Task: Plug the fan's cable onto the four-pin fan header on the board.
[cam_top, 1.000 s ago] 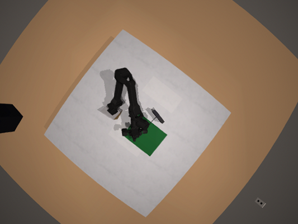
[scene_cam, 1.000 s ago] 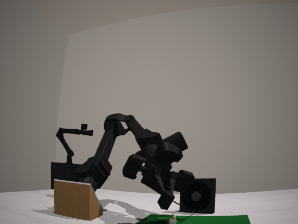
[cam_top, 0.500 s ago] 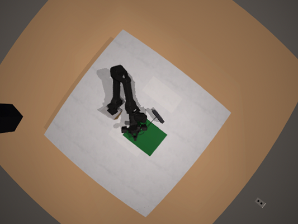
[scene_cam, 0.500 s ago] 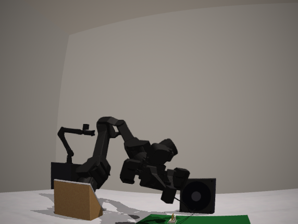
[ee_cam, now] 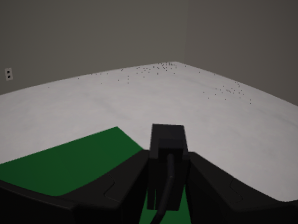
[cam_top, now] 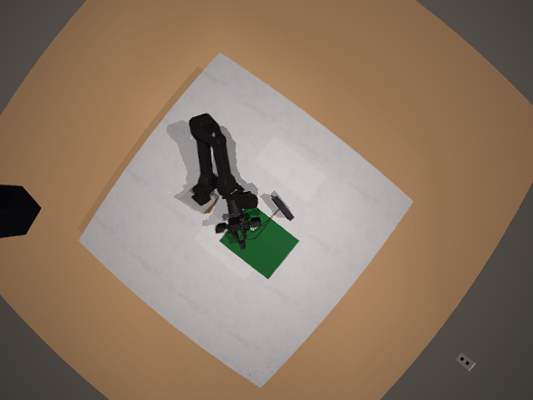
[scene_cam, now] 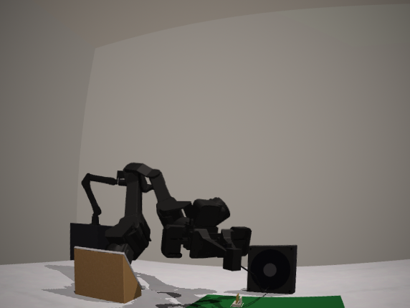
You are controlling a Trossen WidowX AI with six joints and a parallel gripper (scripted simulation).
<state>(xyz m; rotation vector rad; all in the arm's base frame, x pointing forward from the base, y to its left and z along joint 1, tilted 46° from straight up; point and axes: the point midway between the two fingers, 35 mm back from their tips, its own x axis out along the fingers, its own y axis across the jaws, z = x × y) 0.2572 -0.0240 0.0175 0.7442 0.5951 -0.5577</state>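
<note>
Now: the black fan plug 1 cm below my gripper tip. Also, from my gripper tip: green board 14 cm below, 6 cm ahead, 3 cm to the left; then black fan 22 cm to the left, 6 cm below, 4 cm ahead; then four-pin header 12 cm below, 7 cm to the left.
</note>
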